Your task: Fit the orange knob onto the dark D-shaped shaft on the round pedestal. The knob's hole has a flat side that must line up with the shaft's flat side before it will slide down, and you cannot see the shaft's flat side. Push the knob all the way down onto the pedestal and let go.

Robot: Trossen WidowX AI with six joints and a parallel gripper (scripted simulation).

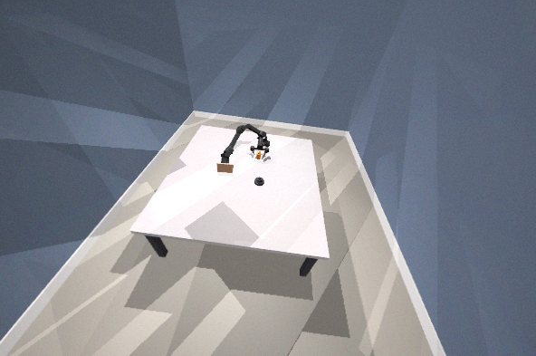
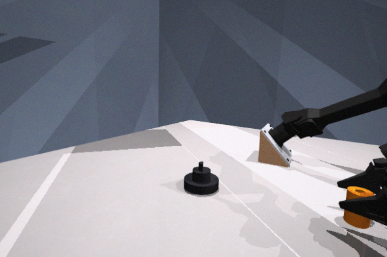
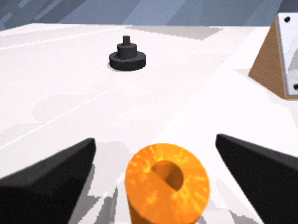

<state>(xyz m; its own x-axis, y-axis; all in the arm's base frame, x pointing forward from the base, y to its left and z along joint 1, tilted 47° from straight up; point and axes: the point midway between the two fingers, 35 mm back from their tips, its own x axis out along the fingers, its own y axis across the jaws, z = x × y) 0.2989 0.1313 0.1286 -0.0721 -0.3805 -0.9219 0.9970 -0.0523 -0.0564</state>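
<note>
My gripper tip is now 30 mm to the right of the orange knob and 20 mm above it.
</note>
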